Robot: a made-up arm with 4 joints.
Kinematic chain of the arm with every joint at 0, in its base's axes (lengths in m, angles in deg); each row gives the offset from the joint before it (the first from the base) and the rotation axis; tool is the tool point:
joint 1: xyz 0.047 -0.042 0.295 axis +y
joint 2: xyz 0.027 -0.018 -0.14 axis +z
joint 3: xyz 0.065 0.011 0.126 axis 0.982 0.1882 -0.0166
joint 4: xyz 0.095 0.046 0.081 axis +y
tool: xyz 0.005 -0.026 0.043
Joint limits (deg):
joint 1: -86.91..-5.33
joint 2: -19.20..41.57
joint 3: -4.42..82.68
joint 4: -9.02..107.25
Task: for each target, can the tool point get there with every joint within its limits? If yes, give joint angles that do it. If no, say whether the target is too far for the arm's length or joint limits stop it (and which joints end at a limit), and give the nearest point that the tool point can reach.
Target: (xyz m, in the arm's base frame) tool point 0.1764 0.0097 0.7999
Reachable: no: too far | nearest point 0.1090 -0.0286 0.5370 | short by 0.274 m
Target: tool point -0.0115 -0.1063 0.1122
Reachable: no: joint limits stop it (at a limit: joint 1, joint 2, joint 3, joint 4) | nearest point 0.2125 -0.2078 0.3130 | short by 0.317 m
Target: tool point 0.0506 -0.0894 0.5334
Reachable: yes | joints -74.49 -14.49 6.42 90.67
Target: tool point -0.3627 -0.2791 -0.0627
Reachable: no: too far | nearest point -0.0313 -0.1556 0.4750 | short by 0.644 m
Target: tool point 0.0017 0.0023 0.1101
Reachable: no: joint limits stop it (at a limit: joint 1, joint 2, joint 3, joint 4) | nearest point 0.2502 0.0581 0.3004 | short by 0.318 m
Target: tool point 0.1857 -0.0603 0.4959
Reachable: yes | joints -35.66 2.62 22.56 47.29
